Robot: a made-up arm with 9 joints.
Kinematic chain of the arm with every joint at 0, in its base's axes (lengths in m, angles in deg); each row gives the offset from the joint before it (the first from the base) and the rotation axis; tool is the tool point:
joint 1: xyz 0 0 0.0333 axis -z
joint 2: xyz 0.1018 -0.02 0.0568 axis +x
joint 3: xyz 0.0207 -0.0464 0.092 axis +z
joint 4: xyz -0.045 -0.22 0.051 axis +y
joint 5: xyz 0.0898 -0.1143 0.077 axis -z
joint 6: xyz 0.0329 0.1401 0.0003 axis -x
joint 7: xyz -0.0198 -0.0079 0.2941 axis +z
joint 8: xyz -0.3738 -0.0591 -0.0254 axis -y
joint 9: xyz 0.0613 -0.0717 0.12 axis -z
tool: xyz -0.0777 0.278 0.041
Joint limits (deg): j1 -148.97..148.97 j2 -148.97..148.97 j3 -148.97..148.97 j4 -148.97..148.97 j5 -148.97..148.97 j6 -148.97..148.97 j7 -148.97..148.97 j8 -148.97..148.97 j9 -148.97..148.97
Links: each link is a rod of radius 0.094 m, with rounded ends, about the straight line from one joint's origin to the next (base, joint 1, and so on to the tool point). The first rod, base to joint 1, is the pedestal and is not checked.
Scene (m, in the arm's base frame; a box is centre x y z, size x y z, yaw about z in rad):
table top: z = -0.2
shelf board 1: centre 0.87 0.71 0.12 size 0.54 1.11 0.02 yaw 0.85
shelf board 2: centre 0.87 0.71 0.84 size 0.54 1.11 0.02 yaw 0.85
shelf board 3: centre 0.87 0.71 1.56 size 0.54 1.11 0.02 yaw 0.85
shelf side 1: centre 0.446 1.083 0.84 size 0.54 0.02 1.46 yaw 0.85
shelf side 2: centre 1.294 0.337 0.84 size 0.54 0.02 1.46 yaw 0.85
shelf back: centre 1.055 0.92 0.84 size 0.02 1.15 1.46 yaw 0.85
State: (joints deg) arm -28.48 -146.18 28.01 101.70 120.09 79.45 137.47 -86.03 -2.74
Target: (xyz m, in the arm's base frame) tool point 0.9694 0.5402 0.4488
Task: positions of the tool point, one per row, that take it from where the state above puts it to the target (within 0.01 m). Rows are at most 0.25 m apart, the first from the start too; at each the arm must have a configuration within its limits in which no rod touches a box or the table.
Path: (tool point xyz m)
1: 0.6265 0.4907 0.6126
2: 0.8023 0.5231 0.5592
3: 0.9694 0.5402 0.4488

